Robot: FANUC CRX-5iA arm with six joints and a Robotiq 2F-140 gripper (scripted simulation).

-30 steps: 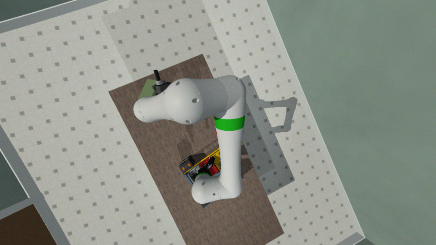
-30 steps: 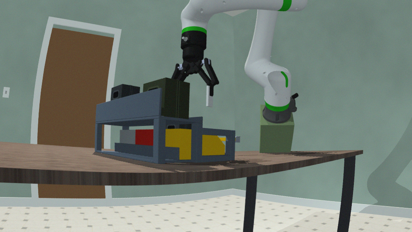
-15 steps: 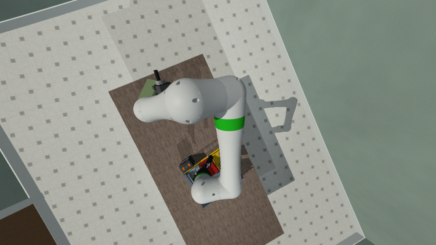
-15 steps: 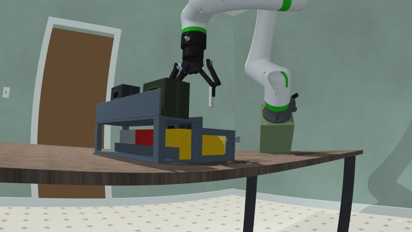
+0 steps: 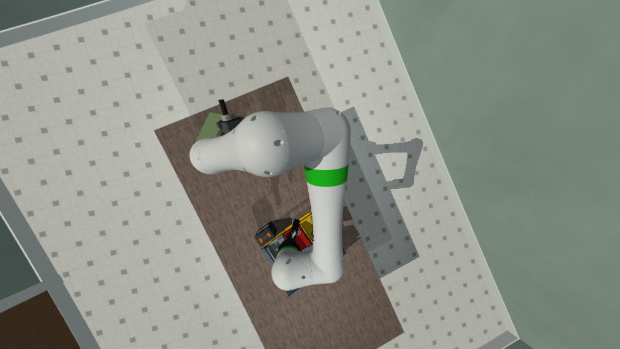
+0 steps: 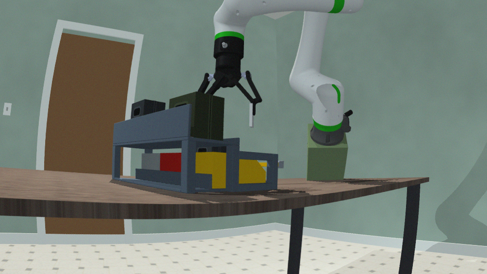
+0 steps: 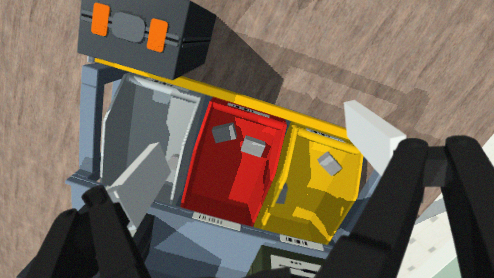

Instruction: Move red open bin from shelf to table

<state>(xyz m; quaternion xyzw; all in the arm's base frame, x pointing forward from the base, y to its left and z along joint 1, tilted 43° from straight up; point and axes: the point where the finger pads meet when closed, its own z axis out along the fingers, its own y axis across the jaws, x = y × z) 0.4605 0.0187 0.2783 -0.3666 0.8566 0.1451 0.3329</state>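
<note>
Now: hand 11 cm above the thin yellow bar. Round my hand: red open bin 9 cm ahead, 4 cm to the left, 13 cm below; then grey bin 14 cm ahead, 6 cm to the right, 13 cm below; then yellow bin 5 cm ahead, 14 cm to the left, 13 cm below.
</note>
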